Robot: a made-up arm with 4 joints.
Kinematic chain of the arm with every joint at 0, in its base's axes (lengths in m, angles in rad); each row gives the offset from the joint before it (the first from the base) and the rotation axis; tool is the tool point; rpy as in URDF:
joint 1: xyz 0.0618 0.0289 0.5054 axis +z
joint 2: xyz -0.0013 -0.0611 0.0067 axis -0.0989 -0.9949 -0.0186
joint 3: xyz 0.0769 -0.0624 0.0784 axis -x
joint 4: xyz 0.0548 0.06 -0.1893 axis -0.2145 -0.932 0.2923
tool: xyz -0.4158 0.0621 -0.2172 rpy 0 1.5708 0
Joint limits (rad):
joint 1: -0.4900..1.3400
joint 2: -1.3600..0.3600
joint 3: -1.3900..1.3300
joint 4: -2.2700..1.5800
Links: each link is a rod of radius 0.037 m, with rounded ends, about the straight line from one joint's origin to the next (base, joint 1, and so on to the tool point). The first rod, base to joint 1, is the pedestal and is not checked.
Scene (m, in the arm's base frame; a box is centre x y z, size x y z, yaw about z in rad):
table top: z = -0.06
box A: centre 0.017 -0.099 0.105 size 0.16 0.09 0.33 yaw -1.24
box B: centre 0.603 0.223 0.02 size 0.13 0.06 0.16 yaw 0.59
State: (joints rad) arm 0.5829 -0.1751 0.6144 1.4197
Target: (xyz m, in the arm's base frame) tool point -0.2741 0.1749 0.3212
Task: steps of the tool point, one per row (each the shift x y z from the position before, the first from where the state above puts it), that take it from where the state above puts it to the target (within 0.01 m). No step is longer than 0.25 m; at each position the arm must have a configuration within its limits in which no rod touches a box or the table.
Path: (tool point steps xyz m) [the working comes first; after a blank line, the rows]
Joints at the target: 0.0565 -0.2370 -0.4387 0.0679
Straight joint move there: touches box A, the table top.

1: -0.0915 -0.0840 0.0233
2: -0.0891 -0.0573 0.0722
3: -0.0847 -0.0166 0.1000
4: -0.0816 0.0302 0.1023
5: -0.0804 0.0733 0.0808
6: -0.0776 0.1058 0.0418
7: 0.0002 -0.0737 0.0427
8: -0.0352 -0.0578 0.0006
9: -0.0881 -0.0246 -0.0323
10: -0.1313 0.0387 -0.0462
11: -0.0931 0.1960 -0.0781
12: 0.0019 0.1994 -0.0472
13: 0.0659 0.1614 -0.0116

